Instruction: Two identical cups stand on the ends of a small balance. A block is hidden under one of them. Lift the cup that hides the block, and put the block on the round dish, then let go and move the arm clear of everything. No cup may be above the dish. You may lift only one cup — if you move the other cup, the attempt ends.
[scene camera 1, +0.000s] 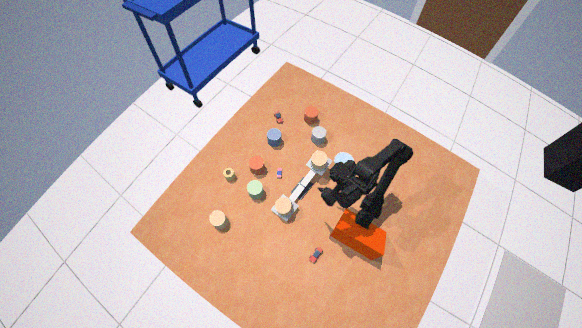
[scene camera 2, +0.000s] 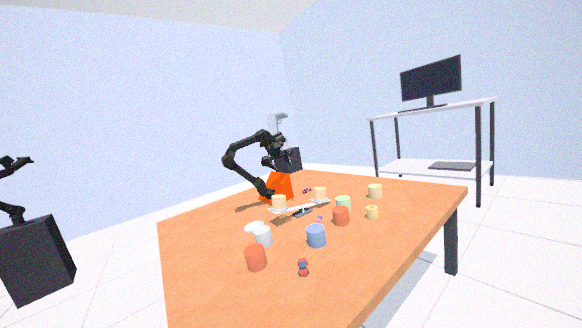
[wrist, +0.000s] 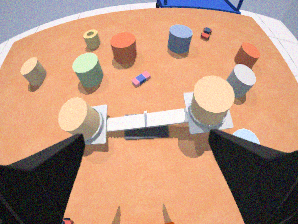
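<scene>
The gripper (scene camera 1: 325, 180) is open, and it's holding nothing. The wrist view has the gripper as well (wrist: 147, 138), along with a balance (wrist: 156, 119).
</scene>
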